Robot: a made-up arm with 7 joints. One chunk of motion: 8 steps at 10 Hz.
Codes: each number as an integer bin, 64 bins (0 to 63) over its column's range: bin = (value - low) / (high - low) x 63, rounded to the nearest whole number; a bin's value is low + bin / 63 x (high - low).
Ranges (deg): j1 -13..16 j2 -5..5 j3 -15..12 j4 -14..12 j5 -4..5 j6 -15..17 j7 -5..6
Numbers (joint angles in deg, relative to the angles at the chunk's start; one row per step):
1: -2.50 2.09 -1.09 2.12 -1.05 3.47 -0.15
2: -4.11 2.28 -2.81 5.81 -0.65 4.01 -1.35
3: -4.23 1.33 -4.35 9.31 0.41 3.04 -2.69
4: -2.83 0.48 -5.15 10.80 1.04 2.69 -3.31
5: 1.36 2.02 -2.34 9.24 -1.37 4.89 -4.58
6: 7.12 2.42 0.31 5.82 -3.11 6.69 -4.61
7: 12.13 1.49 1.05 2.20 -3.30 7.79 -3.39
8: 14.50 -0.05 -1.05 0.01 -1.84 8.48 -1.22
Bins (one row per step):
1: 23 45 32 39 21 36 28
2: 19 46 28 48 23 37 21
3: 19 40 25 56 31 36 13
4: 22 35 23 60 35 35 10
5: 31 44 30 56 18 39 2
6: 44 47 36 48 6 43 2
7: 55 41 37 39 5 45 9
8: 60 31 33 34 15 46 22

